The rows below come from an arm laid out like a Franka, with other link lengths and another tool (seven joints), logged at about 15 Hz.
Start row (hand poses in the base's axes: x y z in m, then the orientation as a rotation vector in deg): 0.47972, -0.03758, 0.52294, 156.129, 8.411, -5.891
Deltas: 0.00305, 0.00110, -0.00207, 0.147, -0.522, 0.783; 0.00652, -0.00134, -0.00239, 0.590, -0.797, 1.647; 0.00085, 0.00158, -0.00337, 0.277, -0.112, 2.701; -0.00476, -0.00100, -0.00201, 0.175, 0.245, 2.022; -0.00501, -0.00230, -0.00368, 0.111, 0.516, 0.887; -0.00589, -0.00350, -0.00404, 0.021, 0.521, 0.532; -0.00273, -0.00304, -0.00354, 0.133, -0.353, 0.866; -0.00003, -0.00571, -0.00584, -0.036, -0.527, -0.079; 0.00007, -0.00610, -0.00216, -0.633, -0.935, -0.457; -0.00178, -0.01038, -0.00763, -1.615, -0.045, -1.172; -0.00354, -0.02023, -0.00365, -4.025, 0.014, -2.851; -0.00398, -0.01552, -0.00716, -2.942, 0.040, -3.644
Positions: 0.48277, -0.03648, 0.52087, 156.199, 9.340, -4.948; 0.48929, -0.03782, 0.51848, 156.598, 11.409, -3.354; 0.49014, -0.03624, 0.51511, 156.521, 15.089, -2.423; 0.48538, -0.03724, 0.51310, 156.396, 17.934, -2.178; 0.48037, -0.03954, 0.50942, 156.385, 19.301, -2.624; 0.47448, -0.04304, 0.50538, 156.341, 20.176, -3.188; 0.47175, -0.04608, 0.50184, 156.280, 21.272, -2.448; 0.47172, -0.05179, 0.49600, 156.218, 21.010, -1.756; 0.47179, -0.05789, 0.49384, 155.600, 20.053, -0.719; 0.47001, -0.06827, 0.48621, 154.200, 18.302, -1.259; 0.46647, -0.08850, 0.48256, 150.636, 14.158, -2.717; 0.46249, -0.10402, 0.47540, 148.134, 9.187, -4.307
